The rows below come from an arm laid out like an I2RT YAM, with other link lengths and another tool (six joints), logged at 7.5 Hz.
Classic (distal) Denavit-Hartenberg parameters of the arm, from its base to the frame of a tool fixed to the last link. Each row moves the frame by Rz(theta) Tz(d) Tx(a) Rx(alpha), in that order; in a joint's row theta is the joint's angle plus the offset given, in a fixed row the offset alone. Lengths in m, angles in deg.
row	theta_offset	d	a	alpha
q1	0	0.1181	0.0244	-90
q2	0	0	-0.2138	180
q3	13.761	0	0.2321	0
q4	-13.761	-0.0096	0.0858	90
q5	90	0.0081	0	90
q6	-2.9	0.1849	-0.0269	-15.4
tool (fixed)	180	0.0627	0	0
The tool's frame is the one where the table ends.
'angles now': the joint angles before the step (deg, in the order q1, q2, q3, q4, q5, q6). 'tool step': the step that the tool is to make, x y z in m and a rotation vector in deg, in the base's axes. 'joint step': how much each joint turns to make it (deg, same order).
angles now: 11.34 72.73 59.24 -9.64 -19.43 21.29
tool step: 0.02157 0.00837 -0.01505 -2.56 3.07 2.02
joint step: 0.09 10.00 9.63 -4.07 -0.93 -2.71
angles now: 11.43 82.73 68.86 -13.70 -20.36 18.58
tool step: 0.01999 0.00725 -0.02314 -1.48 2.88 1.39
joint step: 0.07 8.97 6.91 -1.59 -0.72 -1.51
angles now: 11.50 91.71 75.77 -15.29 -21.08 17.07
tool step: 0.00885 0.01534 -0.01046 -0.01 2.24 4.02
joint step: 0.01 7.50 7.86 -3.32 -3.61 -1.95
